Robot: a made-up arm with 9 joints. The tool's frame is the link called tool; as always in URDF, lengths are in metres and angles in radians. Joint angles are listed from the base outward.
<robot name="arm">
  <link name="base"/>
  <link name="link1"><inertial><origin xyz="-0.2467 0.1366 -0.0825"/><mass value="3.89"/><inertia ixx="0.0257" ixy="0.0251" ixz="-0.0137" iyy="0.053" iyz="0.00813" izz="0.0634"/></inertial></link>
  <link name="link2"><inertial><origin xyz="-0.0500 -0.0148 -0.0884"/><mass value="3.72"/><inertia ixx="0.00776" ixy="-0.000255" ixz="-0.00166" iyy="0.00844" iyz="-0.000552" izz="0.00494"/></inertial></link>
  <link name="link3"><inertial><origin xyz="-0.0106 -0.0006 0.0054"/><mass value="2.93"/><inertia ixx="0.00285" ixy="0" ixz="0" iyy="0.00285" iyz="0" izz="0.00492"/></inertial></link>
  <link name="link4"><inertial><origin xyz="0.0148 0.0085 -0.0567"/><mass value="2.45"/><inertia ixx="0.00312" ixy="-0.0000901" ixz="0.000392" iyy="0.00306" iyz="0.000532" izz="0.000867"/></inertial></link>
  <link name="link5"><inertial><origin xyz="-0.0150 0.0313 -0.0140"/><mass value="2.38"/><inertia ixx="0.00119" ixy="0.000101" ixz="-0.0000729" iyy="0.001" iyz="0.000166" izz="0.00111"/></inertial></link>
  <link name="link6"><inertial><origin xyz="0.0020 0.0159 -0.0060"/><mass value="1.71"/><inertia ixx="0.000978" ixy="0" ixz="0" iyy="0.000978" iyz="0" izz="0.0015"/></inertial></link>
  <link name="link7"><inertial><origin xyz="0.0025 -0.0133 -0.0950"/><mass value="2.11"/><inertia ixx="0.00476" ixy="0" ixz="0.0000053" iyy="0.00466" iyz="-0.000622" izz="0.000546"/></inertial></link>
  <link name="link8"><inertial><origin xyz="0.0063 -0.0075 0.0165"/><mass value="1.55"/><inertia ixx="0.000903" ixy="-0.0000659" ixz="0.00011" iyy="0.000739" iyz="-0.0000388" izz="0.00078"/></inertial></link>
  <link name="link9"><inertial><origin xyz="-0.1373 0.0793 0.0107"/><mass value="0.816"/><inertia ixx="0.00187" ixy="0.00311" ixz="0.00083" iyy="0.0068" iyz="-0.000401" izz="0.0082"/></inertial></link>
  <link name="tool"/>
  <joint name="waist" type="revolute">
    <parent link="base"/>
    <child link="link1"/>
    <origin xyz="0.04 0.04 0.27" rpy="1.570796 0 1.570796"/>
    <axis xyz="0 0 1"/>
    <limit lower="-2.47" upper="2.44"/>
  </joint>
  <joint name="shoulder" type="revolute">
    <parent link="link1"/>
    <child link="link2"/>
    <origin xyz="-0.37 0.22 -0.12" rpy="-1.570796 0 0"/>
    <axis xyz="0 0 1"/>
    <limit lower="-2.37" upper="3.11"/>
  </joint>
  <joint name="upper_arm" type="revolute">
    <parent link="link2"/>
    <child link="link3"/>
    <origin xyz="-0.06 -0.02 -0.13" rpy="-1.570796 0 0"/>
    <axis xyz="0 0 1"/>
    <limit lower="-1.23" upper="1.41"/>
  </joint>
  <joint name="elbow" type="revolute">
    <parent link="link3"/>
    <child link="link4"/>
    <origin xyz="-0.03 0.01 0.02" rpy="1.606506 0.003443 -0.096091"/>
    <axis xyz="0 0 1"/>
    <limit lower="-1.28" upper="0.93"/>
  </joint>
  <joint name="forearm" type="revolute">
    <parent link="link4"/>
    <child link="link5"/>
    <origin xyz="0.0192 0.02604 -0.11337" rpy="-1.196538 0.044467 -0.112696"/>
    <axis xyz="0 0 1"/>
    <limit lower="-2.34" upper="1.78"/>
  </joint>
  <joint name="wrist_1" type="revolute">
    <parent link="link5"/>
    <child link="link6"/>
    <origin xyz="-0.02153 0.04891 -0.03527" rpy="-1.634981 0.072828 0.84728"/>
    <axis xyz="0 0 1"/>
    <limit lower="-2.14" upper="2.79"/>
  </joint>
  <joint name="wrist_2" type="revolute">
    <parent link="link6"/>
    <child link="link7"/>
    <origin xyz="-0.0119 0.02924 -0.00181" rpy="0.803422 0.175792 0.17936"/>
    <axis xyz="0 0 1"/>
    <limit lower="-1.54" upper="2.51"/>
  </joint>
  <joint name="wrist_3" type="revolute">
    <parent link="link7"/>
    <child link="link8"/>
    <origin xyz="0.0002 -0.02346 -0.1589" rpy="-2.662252 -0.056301 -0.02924"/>
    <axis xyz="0 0 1"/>
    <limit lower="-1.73" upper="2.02"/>
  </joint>
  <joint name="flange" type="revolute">
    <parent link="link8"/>
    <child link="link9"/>
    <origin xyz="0.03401 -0.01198 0.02" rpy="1.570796 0 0.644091"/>
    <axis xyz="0 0 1"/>
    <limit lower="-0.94" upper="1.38"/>
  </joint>
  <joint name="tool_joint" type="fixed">
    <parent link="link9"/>
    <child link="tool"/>
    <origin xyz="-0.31 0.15 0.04" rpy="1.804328 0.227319 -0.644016"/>
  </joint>
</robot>
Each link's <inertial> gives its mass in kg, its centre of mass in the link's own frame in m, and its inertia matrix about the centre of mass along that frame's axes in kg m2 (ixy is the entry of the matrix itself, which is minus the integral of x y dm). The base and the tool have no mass. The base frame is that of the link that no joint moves.
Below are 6 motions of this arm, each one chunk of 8 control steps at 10 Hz.
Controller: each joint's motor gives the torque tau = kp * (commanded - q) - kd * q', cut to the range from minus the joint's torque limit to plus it. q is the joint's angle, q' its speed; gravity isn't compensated. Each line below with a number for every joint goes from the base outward.
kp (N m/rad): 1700 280 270 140 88 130 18 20 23
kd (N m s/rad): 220 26 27 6.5 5.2 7.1 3.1 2.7 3.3
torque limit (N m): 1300 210 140 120 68 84 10 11 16
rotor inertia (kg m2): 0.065 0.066 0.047 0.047 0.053 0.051 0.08 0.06 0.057
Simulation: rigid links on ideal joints. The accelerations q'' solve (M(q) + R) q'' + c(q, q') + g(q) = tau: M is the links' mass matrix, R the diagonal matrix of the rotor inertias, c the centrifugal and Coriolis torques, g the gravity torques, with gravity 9.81 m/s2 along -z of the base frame. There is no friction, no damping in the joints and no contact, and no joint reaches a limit. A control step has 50 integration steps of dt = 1/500 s. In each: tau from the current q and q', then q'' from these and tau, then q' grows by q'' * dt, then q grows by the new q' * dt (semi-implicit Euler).
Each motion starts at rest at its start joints. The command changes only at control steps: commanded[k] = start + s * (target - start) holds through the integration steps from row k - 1 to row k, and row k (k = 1, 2, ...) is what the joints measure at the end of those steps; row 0 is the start. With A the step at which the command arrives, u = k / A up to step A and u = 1 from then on. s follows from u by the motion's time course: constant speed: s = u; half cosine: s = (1 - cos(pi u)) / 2; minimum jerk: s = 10 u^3 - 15 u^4 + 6 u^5; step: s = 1 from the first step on.
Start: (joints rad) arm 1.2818 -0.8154 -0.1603 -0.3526 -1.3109 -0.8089 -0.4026 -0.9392 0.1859
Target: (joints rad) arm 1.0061 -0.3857 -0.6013 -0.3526 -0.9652 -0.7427 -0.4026 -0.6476 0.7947
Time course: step
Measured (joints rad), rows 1 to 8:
1: 1.1517 -0.5435 -0.4050 -0.4207 -1.0502 -0.7079 -0.3902 -0.8461 0.4723
2: 1.0801 -0.4354 -0.5142 -0.3615 -0.9755 -0.7467 -0.4054 -0.7321 0.6266
3: 1.0522 -0.4094 -0.5439 -0.3867 -0.9781 -0.7237 -0.4121 -0.6910 0.7035
4: 1.0418 -0.4048 -0.5486 -0.4006 -0.9822 -0.7096 -0.4012 -0.6935 0.7443
5: 1.0376 -0.4026 -0.5503 -0.3991 -0.9805 -0.7101 -0.3946 -0.6972 0.7597
6: 1.0359 -0.4015 -0.5511 -0.3982 -0.9798 -0.7109 -0.3933 -0.6973 0.7647
7: 1.0352 -0.4013 -0.5512 -0.3986 -0.9799 -0.7107 -0.3933 -0.6971 0.7667
8: 1.0349 -0.4012 -0.5512 -0.3987 -0.9799 -0.7105 -0.3934 -0.6971 0.7676

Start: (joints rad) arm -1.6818 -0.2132 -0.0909 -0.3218 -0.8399 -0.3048 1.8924 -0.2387 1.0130
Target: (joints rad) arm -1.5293 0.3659 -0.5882 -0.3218 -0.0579 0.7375 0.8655 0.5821 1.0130
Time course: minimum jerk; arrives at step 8
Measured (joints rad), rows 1 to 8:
1: -1.6860 -0.1996 -0.1272 -0.2879 -0.8209 -0.3155 1.8949 -0.2433 1.0312
2: -1.6813 -0.1583 -0.1708 -0.2828 -0.7574 -0.2429 1.8632 -0.2152 1.0435
3: -1.6645 -0.0796 -0.2397 -0.2912 -0.6388 -0.0727 1.7708 -0.1296 1.0491
4: -1.6372 0.0340 -0.3360 -0.2967 -0.4740 0.1546 1.6147 0.0109 1.0526
5: -1.6052 0.1597 -0.4413 -0.3002 -0.2995 0.3888 1.4175 0.1812 1.0554
6: -1.5756 0.2687 -0.5319 -0.3024 -0.1567 0.5751 1.2187 0.3455 1.0577
7: -1.5544 0.3394 -0.5904 -0.3039 -0.0750 0.6777 1.0584 0.4710 1.0600
8: -1.5431 0.3693 -0.6154 -0.3053 -0.0524 0.7043 0.9580 0.5433 1.0626

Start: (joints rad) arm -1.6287 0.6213 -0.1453 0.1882 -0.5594 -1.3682 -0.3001 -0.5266 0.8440
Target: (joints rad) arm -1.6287 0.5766 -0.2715 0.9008 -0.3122 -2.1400 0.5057 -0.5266 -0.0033
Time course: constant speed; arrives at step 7
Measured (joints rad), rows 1 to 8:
1: -1.6324 0.6224 -0.1824 0.2596 -0.5478 -1.4575 -0.2565 -0.5424 0.7725
2: -1.6350 0.6183 -0.2122 0.3635 -0.5187 -1.5691 -0.1827 -0.5524 0.6562
3: -1.6361 0.6091 -0.2328 0.4567 -0.4833 -1.6709 -0.0872 -0.5585 0.5412
4: -1.6366 0.5983 -0.2513 0.5497 -0.4488 -1.7719 0.0217 -0.5638 0.4306
5: -1.6369 0.5878 -0.2696 0.6451 -0.4138 -1.8751 0.1364 -0.5669 0.3210
6: -1.6370 0.5778 -0.2877 0.7420 -0.3776 -1.9796 0.2529 -0.5673 0.2123
7: -1.6371 0.5685 -0.3060 0.8404 -0.3403 -2.0854 0.3700 -0.5655 0.1043
8: -1.6367 0.5689 -0.3089 0.8546 -0.3246 -2.1049 0.4332 -0.5541 0.0388

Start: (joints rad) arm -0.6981 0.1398 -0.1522 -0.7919 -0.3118 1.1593 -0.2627 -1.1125 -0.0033
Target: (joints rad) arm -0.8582 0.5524 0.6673 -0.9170 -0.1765 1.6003 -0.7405 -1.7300 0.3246
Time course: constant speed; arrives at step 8
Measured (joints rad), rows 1 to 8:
1: -0.6905 0.1755 -0.1059 -0.8110 -0.3181 1.2118 -0.2877 -1.1379 0.0283
2: -0.6966 0.2219 -0.0234 -0.8293 -0.3042 1.2725 -0.3274 -1.1925 0.0744
3: -0.7117 0.2732 0.0731 -0.8472 -0.2771 1.3354 -0.3707 -1.2698 0.1208
4: -0.7304 0.3259 0.1739 -0.8654 -0.2520 1.3984 -0.4169 -1.3546 0.1670
5: -0.7504 0.3792 0.2760 -0.8835 -0.2288 1.4604 -0.4666 -1.4402 0.2123
6: -0.7710 0.4329 0.3786 -0.9013 -0.2064 1.5213 -0.5192 -1.5251 0.2559
7: -0.7918 0.4869 0.4812 -0.9190 -0.1847 1.5809 -0.5739 -1.6090 0.2973
8: -0.8127 0.5411 0.5839 -0.9365 -0.1639 1.6391 -0.6303 -1.6918 0.3367

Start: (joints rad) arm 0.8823 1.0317 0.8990 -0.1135 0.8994 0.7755 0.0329 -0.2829 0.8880
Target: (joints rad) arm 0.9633 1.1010 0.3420 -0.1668 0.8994 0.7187 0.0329 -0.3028 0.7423
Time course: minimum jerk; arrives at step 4
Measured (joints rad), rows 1 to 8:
1: 0.9056 1.0051 0.8573 -0.1073 0.9074 0.7729 0.0430 -0.2862 0.9022
2: 0.9347 1.0135 0.7027 -0.1277 0.9058 0.7514 0.0564 -0.2938 0.8892
3: 0.9652 1.0368 0.5077 -0.1511 0.8991 0.7278 0.0606 -0.2970 0.8519
4: 0.9834 1.0511 0.4013 -0.1596 0.8942 0.7203 0.0579 -0.2944 0.8240
5: 0.9906 1.0562 0.3649 -0.1618 0.8916 0.7201 0.0548 -0.2927 0.8099
6: 0.9931 1.0578 0.3531 -0.1627 0.8907 0.7204 0.0535 -0.2928 0.8030
7: 0.9941 1.0583 0.3492 -0.1629 0.8905 0.7205 0.0530 -0.2933 0.7998
8: 0.9944 1.0585 0.3480 -0.1630 0.8904 0.7206 0.0529 -0.2936 0.7984

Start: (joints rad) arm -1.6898 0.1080 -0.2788 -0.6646 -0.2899 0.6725 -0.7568 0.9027 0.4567
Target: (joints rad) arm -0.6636 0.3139 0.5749 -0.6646 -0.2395 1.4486 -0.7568 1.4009 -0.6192
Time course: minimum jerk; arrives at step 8
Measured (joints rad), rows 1 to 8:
1: -1.6872 0.1188 -0.2994 -0.6507 -0.2816 0.6795 -0.7638 0.9215 0.4657
2: -1.6388 0.1356 -0.2593 -0.6491 -0.2725 0.7398 -0.7768 0.9648 0.4320
3: -1.5194 0.1636 -0.1476 -0.6536 -0.2632 0.8690 -0.7849 1.0273 0.3191
4: -1.3346 0.2031 0.0193 -0.6581 -0.2518 1.0419 -0.7885 1.1119 0.1328
5: -1.1169 0.2470 0.2039 -0.6615 -0.2410 1.2193 -0.7906 1.2093 -0.0892
6: -0.9132 0.2851 0.3631 -0.6652 -0.2337 1.3630 -0.7926 1.2992 -0.2954
7: -0.7649 0.3094 0.4662 -0.6694 -0.2306 1.4469 -0.7934 1.3621 -0.4475
8: -0.6858 0.3194 0.5117 -0.6715 -0.2295 1.4714 -0.7926 1.3937 -0.5336

